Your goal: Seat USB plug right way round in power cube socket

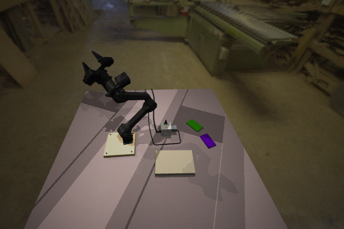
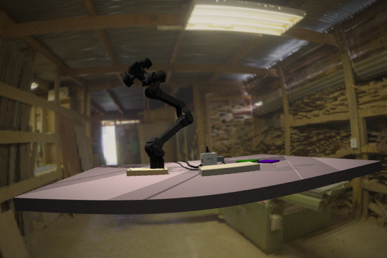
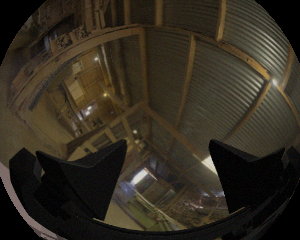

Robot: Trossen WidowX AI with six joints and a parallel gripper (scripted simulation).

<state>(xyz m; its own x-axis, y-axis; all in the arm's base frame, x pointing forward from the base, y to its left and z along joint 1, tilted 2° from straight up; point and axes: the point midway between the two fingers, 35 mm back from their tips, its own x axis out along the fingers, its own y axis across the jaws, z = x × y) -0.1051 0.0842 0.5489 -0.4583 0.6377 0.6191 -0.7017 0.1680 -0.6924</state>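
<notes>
My gripper tip is now 400 mm short of the USB plug, 90 mm to the left of it and 500 mm above it. Round my gripper tip: pale flat slab: 370 mm ahead, 380 mm to the right, 580 mm below; then purple block: 680 mm ahead, 280 mm to the right, 590 mm below; then green block: 650 mm ahead, 100 mm to the right, 590 mm below.
</notes>
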